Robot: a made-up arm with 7 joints. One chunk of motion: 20 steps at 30 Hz.
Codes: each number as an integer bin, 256 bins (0 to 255) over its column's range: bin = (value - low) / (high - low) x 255, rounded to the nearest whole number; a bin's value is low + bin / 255 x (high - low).
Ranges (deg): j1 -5.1..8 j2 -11.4..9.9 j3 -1.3..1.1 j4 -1..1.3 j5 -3.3..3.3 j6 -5.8..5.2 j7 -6.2..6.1
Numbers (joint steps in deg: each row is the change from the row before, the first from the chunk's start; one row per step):
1: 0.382 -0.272 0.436 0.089 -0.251 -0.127 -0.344
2: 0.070 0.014 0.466 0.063 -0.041 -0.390 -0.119
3: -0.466 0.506 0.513 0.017 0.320 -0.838 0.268
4: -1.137 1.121 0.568 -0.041 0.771 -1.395 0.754
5: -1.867 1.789 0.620 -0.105 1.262 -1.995 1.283
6: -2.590 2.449 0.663 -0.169 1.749 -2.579 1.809
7: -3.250 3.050 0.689 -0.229 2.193 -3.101 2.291
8: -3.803 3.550 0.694 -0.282 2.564 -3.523 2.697
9: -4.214 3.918 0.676 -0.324 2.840 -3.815 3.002
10: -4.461 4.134 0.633 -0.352 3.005 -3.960 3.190
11: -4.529 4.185 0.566 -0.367 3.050 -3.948 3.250
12: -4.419 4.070 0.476 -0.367 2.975 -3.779 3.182
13: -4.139 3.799 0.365 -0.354 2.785 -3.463 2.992
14: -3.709 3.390 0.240 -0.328 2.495 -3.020 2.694
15: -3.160 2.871 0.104 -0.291 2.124 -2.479 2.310
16: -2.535 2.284 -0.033 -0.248 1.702 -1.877 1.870
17: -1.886 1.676 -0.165 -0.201 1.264 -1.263 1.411
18: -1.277 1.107 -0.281 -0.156 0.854 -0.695 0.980
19: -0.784 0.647 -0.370 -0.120 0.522 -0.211 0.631
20: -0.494 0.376 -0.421 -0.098 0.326 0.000 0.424
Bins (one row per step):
1: 107 133 184 121 118 132 121
2: 101 137 188 118 126 125 126
3: 90 143 193 113 140 115 134
4: 77 150 198 106 157 102 144
5: 63 158 204 99 176 88 155
6: 49 166 209 92 195 75 166
7: 36 173 211 85 212 63 176
8: 25 179 212 80 227 53 184
9: 17 183 210 75 237 46 191
10: 12 186 205 72 244 43 195
11: 11 187 198 70 245 43 196
12: 13 185 189 70 242 47 195
13: 19 182 177 72 235 54 191
14: 27 177 164 75 224 64 184
15: 38 171 149 79 210 77 176
16: 50 164 135 83 193 91 167
17: 63 157 121 89 176 105 158
18: 74 150 108 94 160 118 149
19: 84 144 99 98 148 130 142
20: 90 141 93 100 140 134 137

